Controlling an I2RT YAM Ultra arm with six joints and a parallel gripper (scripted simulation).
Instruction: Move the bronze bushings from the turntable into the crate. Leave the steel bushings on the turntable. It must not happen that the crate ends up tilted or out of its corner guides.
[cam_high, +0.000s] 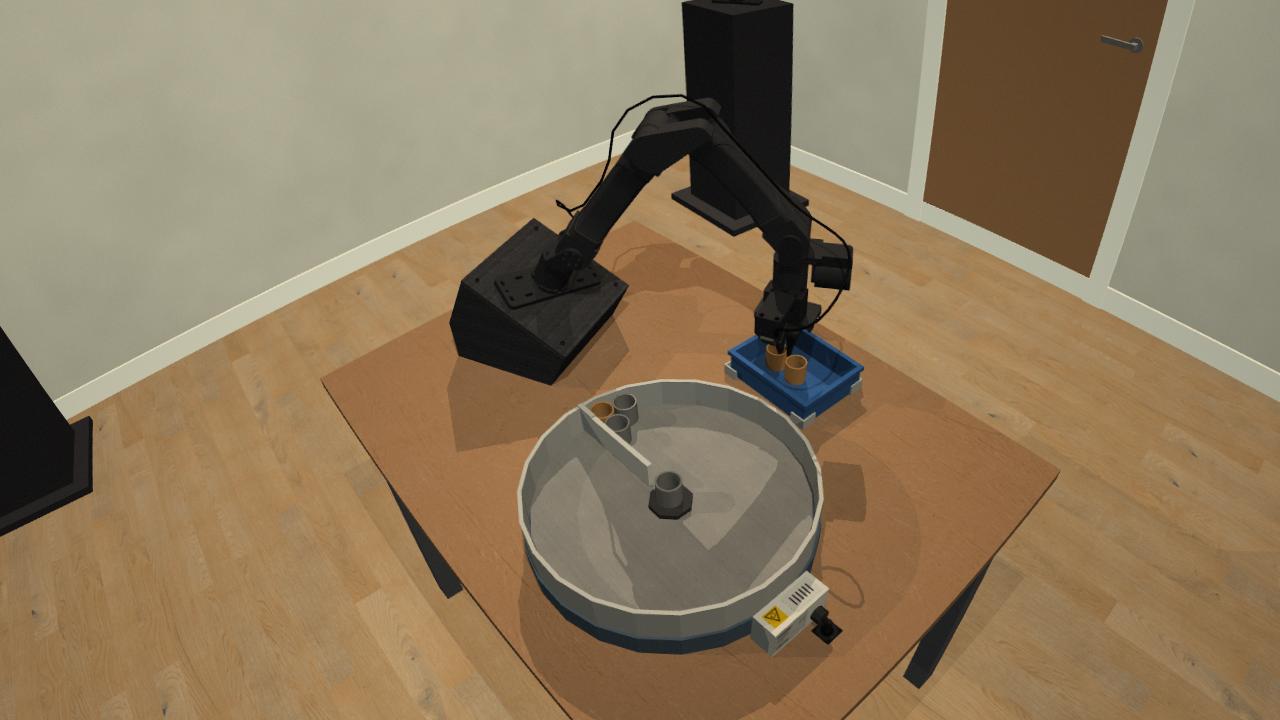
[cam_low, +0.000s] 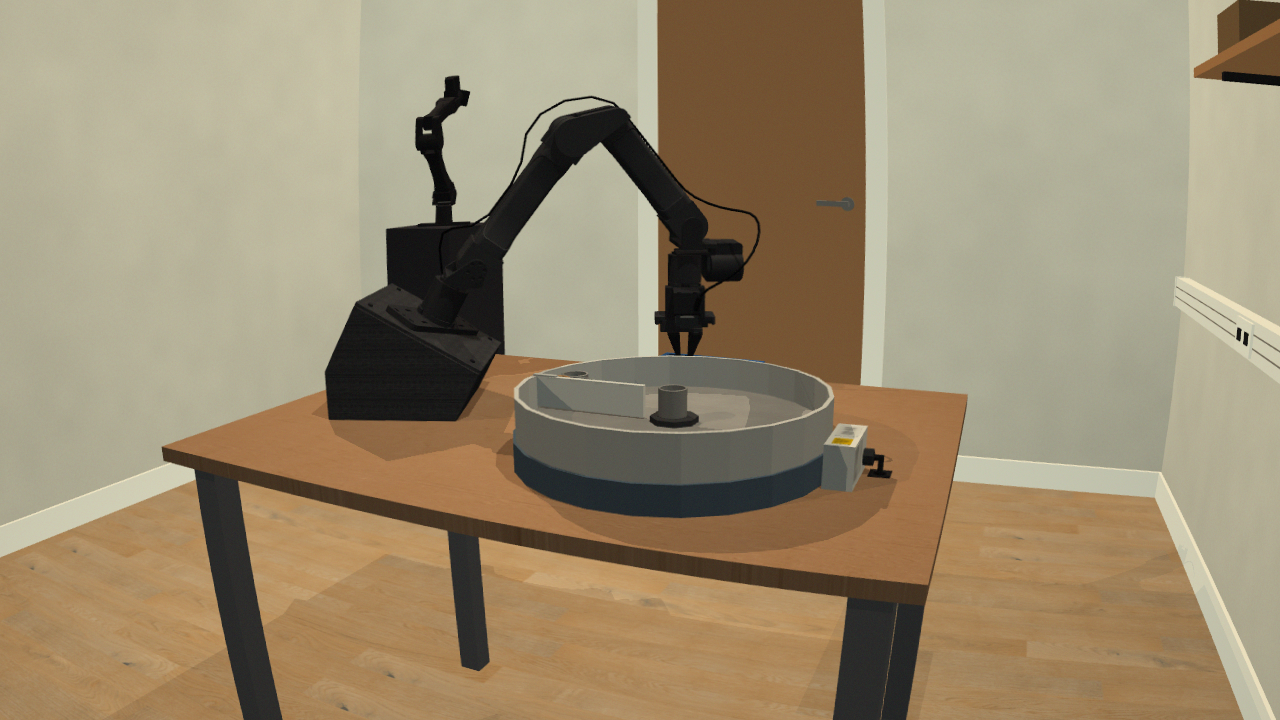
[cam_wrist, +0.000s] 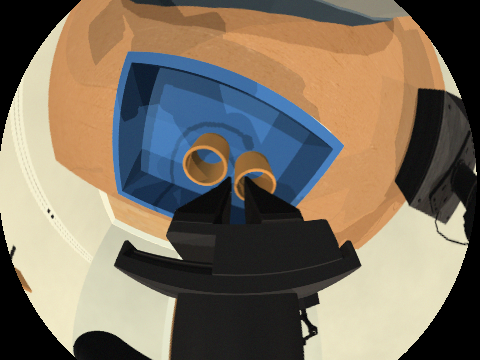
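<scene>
The blue crate lies 30 mm ahead of my hand, 20 mm below it and 10 mm to the right of it. The rest, counted from my hand: grey turntable (360 mm to the right, 160 mm ahead, 10 mm above).
</scene>
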